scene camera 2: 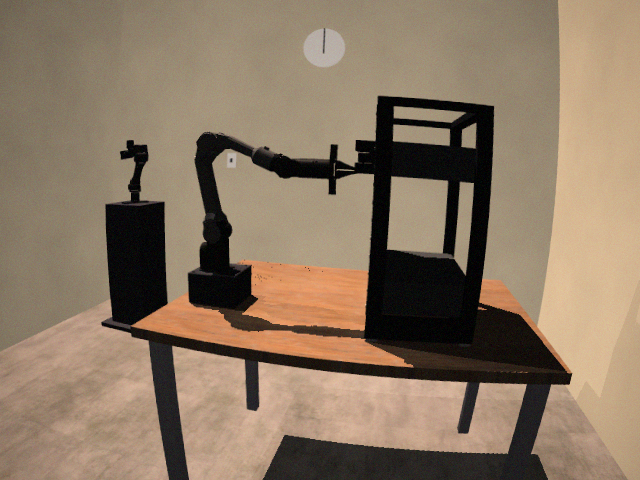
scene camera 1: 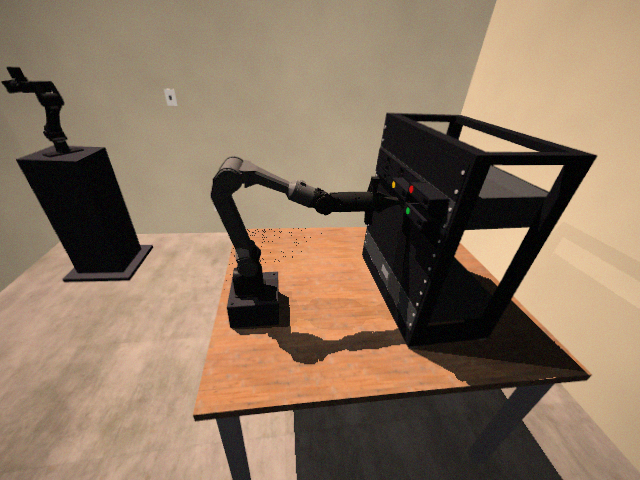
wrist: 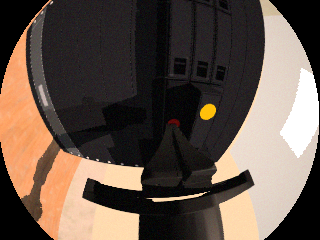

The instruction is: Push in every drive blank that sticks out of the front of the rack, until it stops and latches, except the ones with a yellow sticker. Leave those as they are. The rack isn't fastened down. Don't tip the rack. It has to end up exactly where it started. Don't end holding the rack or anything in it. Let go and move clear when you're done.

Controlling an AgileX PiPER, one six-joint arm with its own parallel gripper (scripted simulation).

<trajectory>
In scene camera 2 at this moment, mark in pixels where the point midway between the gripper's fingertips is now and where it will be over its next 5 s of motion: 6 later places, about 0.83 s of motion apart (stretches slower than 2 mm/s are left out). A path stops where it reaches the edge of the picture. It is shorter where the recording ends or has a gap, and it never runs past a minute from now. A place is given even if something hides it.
My gripper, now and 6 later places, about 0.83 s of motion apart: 361,171; 334,169; 328,166; 349,167; 357,167; 364,168; 366,168
</trajectory>
